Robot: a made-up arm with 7 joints.
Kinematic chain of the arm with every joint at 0, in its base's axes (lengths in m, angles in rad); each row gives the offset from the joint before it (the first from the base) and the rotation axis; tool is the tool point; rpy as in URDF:
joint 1: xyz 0 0 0.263 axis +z
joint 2: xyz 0 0 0 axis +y
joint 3: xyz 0 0 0.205 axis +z
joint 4: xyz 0.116 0 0 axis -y
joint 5: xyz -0.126 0 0.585 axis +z
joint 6: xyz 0 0 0 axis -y
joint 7: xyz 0.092 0 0 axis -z
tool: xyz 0 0 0 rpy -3.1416 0 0
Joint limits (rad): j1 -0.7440..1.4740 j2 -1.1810..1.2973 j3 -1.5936..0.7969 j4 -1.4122..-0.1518 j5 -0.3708..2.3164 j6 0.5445..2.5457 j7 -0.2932..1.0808
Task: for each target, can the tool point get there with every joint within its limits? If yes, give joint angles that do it. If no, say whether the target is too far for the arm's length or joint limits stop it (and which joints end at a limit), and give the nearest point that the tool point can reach.
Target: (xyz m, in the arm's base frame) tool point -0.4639 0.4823 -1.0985
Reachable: no: too far | nearest point -0.1985 0.5853 -0.3206 | short by 0.828 m
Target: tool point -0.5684 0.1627 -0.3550
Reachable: no: joint limits stop it (at a limit: joint 1, joint 2, joint 4, joint 6) | nearest point -0.4508 0.5295 -0.1585 | short by 0.432 m
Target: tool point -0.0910 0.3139 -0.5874
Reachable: no: joint limits stop it (at a limit: joint 1, joint 2, joint 4, joint 6) | nearest point -0.0454 0.5418 -0.3417 | short by 0.338 m
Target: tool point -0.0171 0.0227 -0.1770
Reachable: no: joint limits stop it (at a limit: joint 1, joint 2, joint 4, joint 6) | nearest point 0.0192 0.5371 -0.3473 | short by 0.543 m
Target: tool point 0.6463 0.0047 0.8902
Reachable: yes | joints 0.1428 -0.0712 -0.1240 -1.1538 -0.1412 1.4044 0.2780
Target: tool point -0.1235 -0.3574 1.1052
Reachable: yes | joints 0.0427 -0.4204 -0.9951 -0.6298 1.6653 1.6732 0.7765
